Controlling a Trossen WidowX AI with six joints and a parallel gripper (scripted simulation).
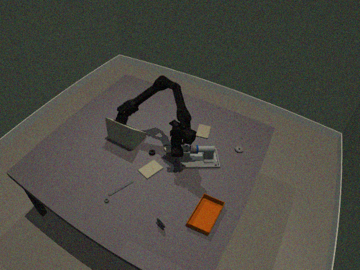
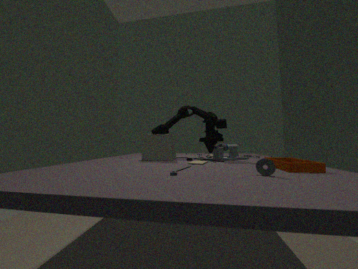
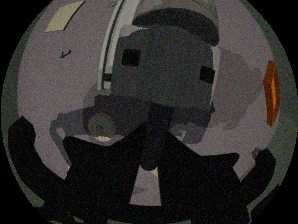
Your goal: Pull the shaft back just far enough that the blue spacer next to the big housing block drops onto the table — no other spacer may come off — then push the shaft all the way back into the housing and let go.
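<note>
Right now the white ring is 7 cm behind my gripper tip, 3 cm to the left of it and 4 cm below it. Round my gripper tip: black ring: 13 cm behind, 5 cm to the right, 4 cm below; dark shaft: 6 cm ahead, 5 cm to the left, 3 cm above; blue spacer: 9 cm ahead, 7 cm to the left, 3 cm above.
</note>
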